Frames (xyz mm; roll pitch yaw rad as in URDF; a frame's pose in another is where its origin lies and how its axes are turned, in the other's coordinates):
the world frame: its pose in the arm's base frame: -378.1 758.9 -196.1 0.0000 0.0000 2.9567
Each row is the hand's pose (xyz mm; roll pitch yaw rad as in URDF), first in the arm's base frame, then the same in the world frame.
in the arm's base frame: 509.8 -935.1 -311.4 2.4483 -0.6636 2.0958
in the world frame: -1184.2 1501.9 -115.3 2.4483 -0.6636 -0.8609
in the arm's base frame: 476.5 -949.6 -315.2 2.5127 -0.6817 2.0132
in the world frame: -1154.1 1522.3 -119.1 2.5127 -0.6817 -0.9435
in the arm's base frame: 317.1 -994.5 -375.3 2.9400 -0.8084 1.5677
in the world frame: -1005.7 1595.7 -179.2 2.9400 -0.8084 -1.3890
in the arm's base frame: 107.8 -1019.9 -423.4 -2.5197 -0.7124 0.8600
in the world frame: -804.6 1659.2 -227.3 -2.5197 -0.7124 -2.0967
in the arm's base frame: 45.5 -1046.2 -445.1 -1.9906 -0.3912 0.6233
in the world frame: -748.2 1696.5 -249.0 -1.9906 -0.3912 -2.3334
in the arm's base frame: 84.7 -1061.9 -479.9 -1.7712 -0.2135 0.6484
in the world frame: -789.6 1704.7 -283.8 -1.7712 -0.2135 -2.3083
